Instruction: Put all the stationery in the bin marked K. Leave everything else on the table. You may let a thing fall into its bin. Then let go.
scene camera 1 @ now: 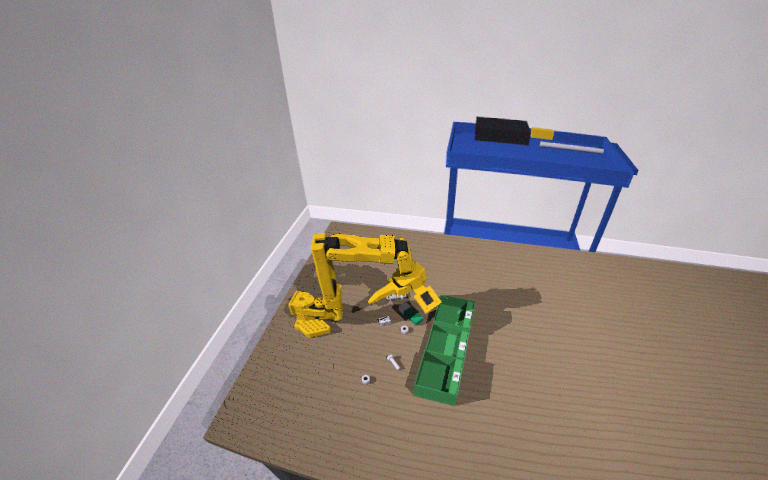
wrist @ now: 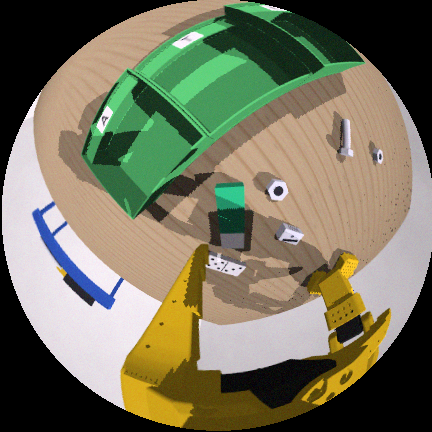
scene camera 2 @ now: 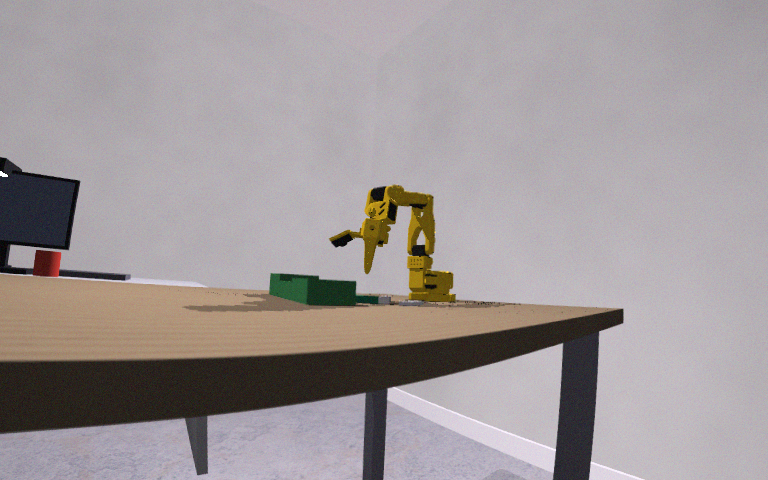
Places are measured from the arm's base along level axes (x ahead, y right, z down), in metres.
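Pixels of known places: end effector, tool point: (wrist: pixel 208 251) (scene camera 2: pixel 367 271); arm's base, origin of the base link: (scene camera 1: pixel 324 321) (wrist: pixel 329 268) (scene camera 2: pixel 425 300).
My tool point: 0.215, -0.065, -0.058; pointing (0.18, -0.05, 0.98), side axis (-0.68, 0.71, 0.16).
Observation:
Ahead of a thing's pixels: the offset from my tool point to its top centre, as dx, dy, dz. "pt": to the spot under its first point.
A green block with a grey-white end, like an eraser in a sleeve {-0.015, +0.003, +0.045} (scene camera 1: pixel 416 319) (wrist: pixel 230 215), lies on the table beside the far end of the bins. A small silver sharpener {-0.072, +0.037, +0.047} (scene camera 1: pixel 384 320) (wrist: pixel 289 234) lies on the table nearer the arm's base. The bin marked K {pt +0.072, +0.211, +0.030} (scene camera 1: pixel 434 394) (wrist: pixel 320 40) is the end compartment, lowest in scene camera 1 and upper right in the wrist view; its letter is too small or cut off to read now. My gripper (scene camera 1: pixel 402 304) (scene camera 2: pixel 350 257) (wrist: pixel 295 279) is wide open and empty, high above the table near the eraser.
A white domino {-0.064, -0.051, +0.051} (scene camera 1: pixel 396 296) (wrist: pixel 226 265) lies near the eraser. A large nut {-0.021, +0.052, +0.049} (scene camera 1: pixel 404 329) (wrist: pixel 277 190), a bolt {-0.024, +0.143, +0.044} (scene camera 1: pixel 393 362) (wrist: pixel 346 137) and another nut {-0.073, +0.195, +0.049} (scene camera 1: pixel 365 379) (wrist: pixel 378 156) lie before the bins. The T and A compartments adjoin K. A blue cart (scene camera 1: pixel 538 169) stands beyond the table.

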